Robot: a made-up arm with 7 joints.
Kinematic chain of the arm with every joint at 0, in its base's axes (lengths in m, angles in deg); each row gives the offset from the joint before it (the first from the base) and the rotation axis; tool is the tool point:
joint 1: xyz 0 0 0 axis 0 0.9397 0.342
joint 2: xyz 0 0 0 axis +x
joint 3: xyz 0 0 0 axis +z
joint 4: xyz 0.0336 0 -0.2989 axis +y
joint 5: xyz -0.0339 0 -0.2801 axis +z
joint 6: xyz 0 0 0 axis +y
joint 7: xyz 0 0 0 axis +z
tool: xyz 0 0 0
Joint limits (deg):
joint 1: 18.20..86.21
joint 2: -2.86..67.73
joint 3: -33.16..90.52
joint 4: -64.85..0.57
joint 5: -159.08..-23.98
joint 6: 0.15..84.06
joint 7: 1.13..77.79
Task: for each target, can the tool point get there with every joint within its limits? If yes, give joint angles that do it. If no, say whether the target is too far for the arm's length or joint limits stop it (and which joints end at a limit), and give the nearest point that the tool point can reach.
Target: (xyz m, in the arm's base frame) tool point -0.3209 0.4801 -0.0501
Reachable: yes | joints 68.72 59.68 49.50 -25.54 -97.69 51.52 63.36
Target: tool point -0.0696 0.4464 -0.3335
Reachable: yes | joints 32.72 47.81 19.82 -44.45 -51.97 12.27 50.85
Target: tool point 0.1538 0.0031 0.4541
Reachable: no: joint limits stop it (at a limit: joint 1, joint 2, joint 3, joint 4) | nearest point -0.0999 0.4858 0.1724 | short by 0.614 m
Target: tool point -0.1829 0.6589 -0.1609
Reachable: no: too far | nearest point -0.1518 0.5468 -0.1335 | short by 0.120 m
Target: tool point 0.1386 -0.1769 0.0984
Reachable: no: joint limits stop it (at a limit: joint 1, joint 2, joint 3, joint 4) | nearest point 0.1059 -0.1531 -0.4909 | short by 0.591 m
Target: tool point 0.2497 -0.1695 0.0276
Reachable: no: joint limits stop it (at a limit: joint 1, joint 2, joint 3, joint 4) | nearest point 0.1059 -0.1531 -0.4909 | short by 0.538 m
